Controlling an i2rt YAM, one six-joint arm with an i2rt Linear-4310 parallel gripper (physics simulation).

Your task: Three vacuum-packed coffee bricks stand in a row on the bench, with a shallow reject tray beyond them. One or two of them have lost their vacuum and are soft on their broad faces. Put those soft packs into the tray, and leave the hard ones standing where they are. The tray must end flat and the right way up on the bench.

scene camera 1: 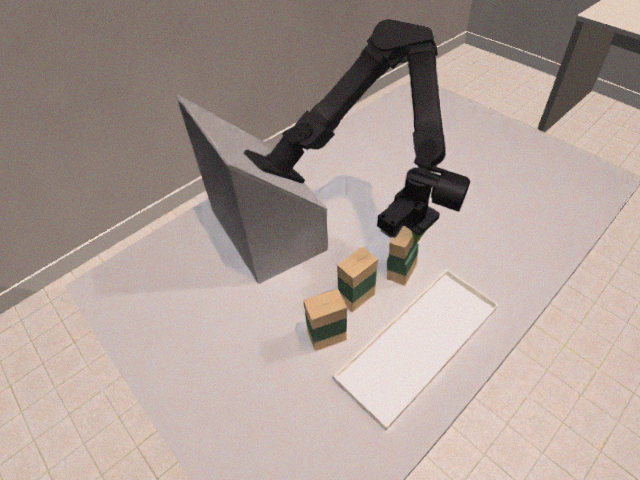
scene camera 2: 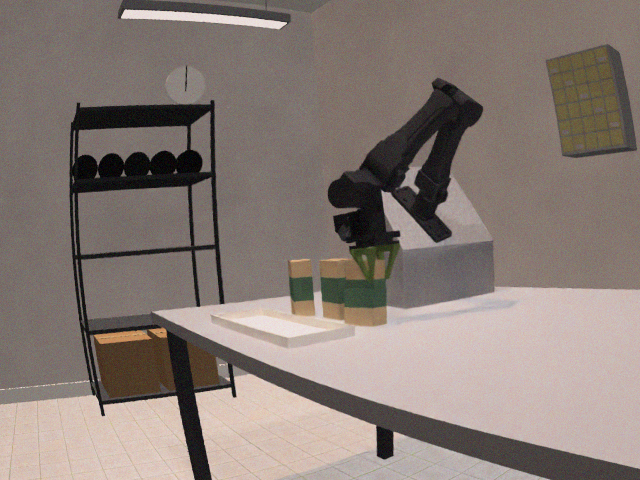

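Seen in the pictures: gripper, fingertip midpoint: (scene camera 2: 378, 280); arm's base at its link origin: (scene camera 1: 275, 169) (scene camera 2: 421, 214).
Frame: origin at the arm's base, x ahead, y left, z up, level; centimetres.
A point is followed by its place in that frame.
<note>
Three tan coffee bricks with dark green bands stand upright in a row. The near-left brick (scene camera 1: 326, 321) @[x 33.1, y -15.0, z -12.3 cm] (scene camera 2: 301, 287) @[x 33.0, y -9.9, z -16.2 cm] and the middle brick (scene camera 1: 356, 279) @[x 30.7, y -3.6, z -11.0 cm] (scene camera 2: 332, 289) @[x 30.8, y 0.5, z -16.4 cm] stand with no gripper at them. The third brick (scene camera 1: 401, 264) @[x 32.8, y 9.7, z -15.8 cm] (scene camera 2: 364, 303) @[x 32.7, y 15.2, z -18.4 cm] stands nearest the robot. My gripper (scene camera 1: 413, 238) @[x 29.4, y 16.3, z -14.0 cm] (scene camera 2: 378, 273) @[x 29.4, y 16.3, z -14.0 cm] points down over it, with its green fingers at the upper part, shut on this brick; one finger is before its broad face, the other largely hidden. Softness cannot be told by sight. The white reject tray (scene camera 1: 360, 403) @[x 47.7, y -19.5, z -22.1 cm] (scene camera 2: 320, 339) @[x 47.3, y 20.5, z -23.0 cm] lies flat, right way up, beyond the row.
A large grey wedge-shaped pedestal (scene camera 1: 289, 242) @[x 10.1, y -5.8, z -13.8 cm] (scene camera 2: 444, 271) @[x -0.4, y 7.5, z -15.5 cm] carries the arm base behind the bricks. The bench edge runs beyond the tray. In the second scene view, a black shelf rack (scene camera 2: 215, 206) stands at the far left, away from the bench.
</note>
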